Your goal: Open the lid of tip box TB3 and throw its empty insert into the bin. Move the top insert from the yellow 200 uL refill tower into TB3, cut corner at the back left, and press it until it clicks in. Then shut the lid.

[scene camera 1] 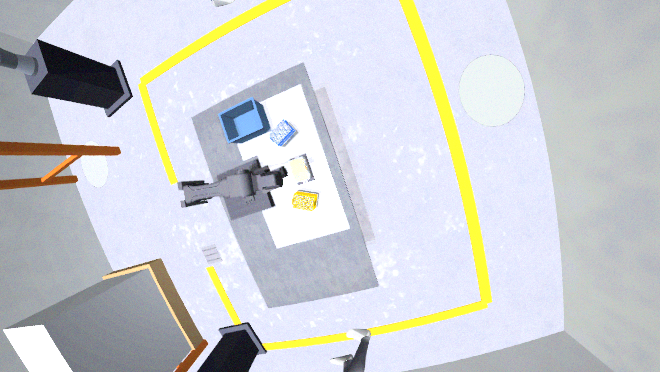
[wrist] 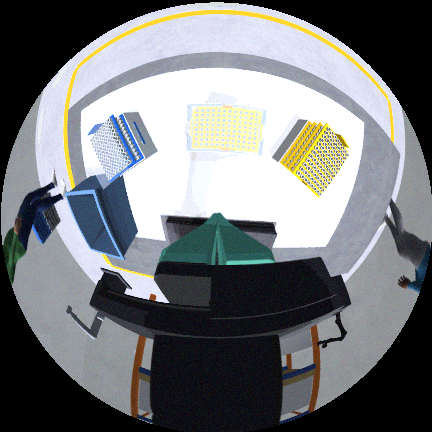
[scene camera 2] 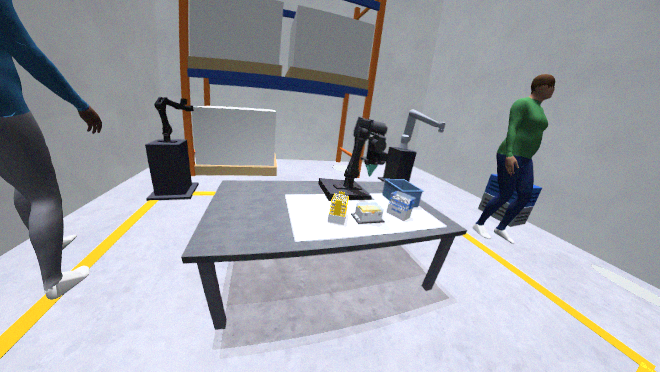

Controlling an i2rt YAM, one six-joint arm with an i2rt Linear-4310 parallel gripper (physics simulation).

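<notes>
The tip box TB3 (scene camera 1: 300,169) (scene camera 2: 369,212) (wrist: 226,129) stands mid-mat with its clear lid shut; a yellow insert with empty-looking holes shows through the lid. The yellow refill tower (scene camera 1: 305,200) (scene camera 2: 338,207) (wrist: 316,159) stands to the right of the box in the wrist view, stacked with inserts full of tips. The blue bin (scene camera 1: 245,121) (scene camera 2: 403,192) (wrist: 102,220) stands at the left in the wrist view. My gripper (scene camera 2: 371,172) (wrist: 216,218) is shut and empty, with its green fingertips together, raised above the mat on the arm's side of the box.
A blue refill tower (scene camera 1: 283,133) (scene camera 2: 401,206) (wrist: 117,145) stands between the bin and the box. The arm's dark base plate (scene camera 1: 250,206) (scene camera 2: 345,189) lies at the table's rear edge. The white mat (scene camera 1: 320,222) (scene camera 2: 310,231) lies on the grey table (scene camera 1: 320,272) (scene camera 2: 240,235).
</notes>
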